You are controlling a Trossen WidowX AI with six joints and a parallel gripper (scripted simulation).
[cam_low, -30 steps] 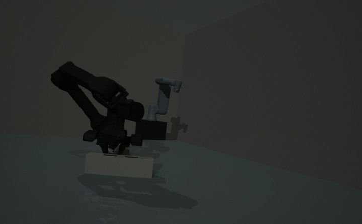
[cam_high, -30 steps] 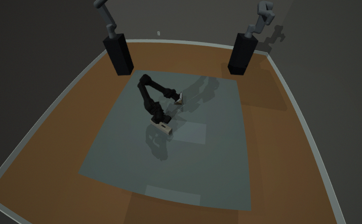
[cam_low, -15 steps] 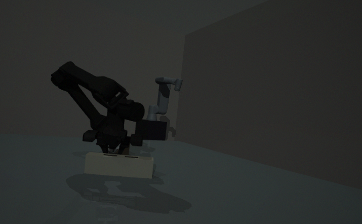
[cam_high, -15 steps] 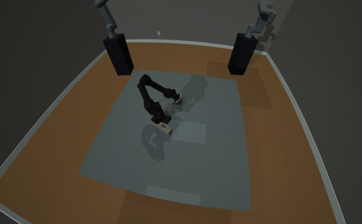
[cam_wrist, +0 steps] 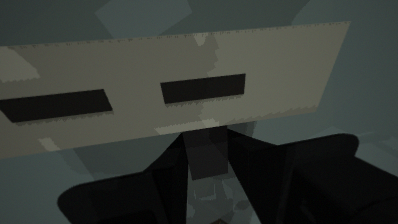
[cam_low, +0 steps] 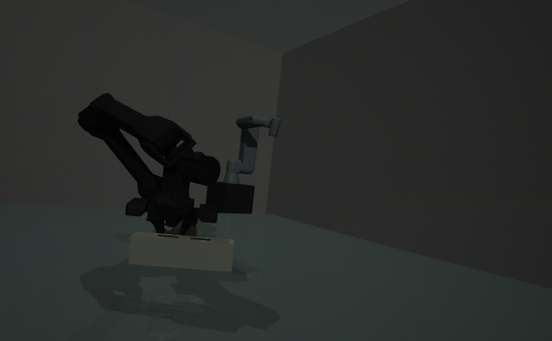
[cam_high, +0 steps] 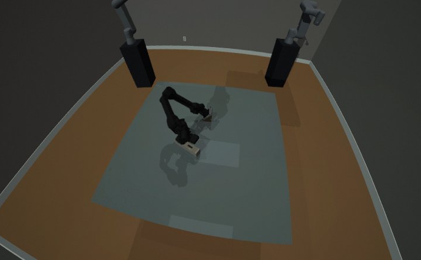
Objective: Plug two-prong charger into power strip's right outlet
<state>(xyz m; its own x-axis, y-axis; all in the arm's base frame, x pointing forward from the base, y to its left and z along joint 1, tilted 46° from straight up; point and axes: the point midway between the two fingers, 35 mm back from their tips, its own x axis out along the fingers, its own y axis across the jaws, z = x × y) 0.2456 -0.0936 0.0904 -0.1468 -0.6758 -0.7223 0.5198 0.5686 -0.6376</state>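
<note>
Right now my gripper tip is 2 cm short of the charger, 1 cm to the left of it and 1 cm below it.
</note>
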